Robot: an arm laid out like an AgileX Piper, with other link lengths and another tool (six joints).
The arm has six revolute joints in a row. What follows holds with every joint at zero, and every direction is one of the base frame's.
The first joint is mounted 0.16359 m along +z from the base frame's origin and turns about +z.
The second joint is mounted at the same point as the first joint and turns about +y.
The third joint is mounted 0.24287 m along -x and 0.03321 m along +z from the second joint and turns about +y.
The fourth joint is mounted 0.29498 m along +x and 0.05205 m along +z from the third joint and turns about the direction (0.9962, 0, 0.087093).
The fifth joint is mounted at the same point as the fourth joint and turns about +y.
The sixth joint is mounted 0.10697 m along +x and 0.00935 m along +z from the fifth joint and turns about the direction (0.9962, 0, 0.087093).
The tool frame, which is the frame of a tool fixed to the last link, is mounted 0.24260 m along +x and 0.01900 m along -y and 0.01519 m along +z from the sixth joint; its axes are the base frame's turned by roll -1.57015, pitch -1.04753 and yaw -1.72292 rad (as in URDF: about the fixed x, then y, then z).
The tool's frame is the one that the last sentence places.
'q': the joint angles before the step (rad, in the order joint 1, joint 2, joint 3, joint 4, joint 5, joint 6). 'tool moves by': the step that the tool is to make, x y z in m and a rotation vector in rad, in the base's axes. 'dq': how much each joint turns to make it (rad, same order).
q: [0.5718, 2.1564, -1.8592, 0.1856, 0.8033, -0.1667]
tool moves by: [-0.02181, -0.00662, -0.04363, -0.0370, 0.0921, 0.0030]
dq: [0.0000, 0.0600, -0.0001, 0.0175, 0.0382, 0.0000]
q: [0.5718, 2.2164, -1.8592, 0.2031, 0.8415, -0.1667]
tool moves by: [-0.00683, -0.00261, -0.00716, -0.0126, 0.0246, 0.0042]
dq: [0.0000, 0.0110, -0.0068, 0.0014, 0.0238, 0.0001]
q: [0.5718, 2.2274, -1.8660, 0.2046, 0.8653, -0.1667]
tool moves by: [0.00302, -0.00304, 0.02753, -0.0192, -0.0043, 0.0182]
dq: [-0.0019, -0.0020, -0.0951, -0.0260, 0.1048, 0.0057]
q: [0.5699, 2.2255, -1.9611, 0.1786, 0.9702, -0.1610]
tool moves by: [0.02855, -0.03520, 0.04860, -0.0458, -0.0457, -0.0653]
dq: [-0.0327, -0.0044, -0.1524, -0.0933, 0.1357, 0.0662]
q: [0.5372, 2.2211, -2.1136, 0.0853, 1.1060, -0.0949]
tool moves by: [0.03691, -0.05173, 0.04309, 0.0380, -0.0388, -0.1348]
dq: [-0.1003, -0.0310, -0.0686, -0.0040, 0.0445, 0.0429]
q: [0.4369, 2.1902, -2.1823, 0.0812, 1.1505, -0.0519]
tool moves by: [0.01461, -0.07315, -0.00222, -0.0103, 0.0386, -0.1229]
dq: [-0.1201, -0.0076, -0.0016, 0.0014, 0.0484, 0.0078]
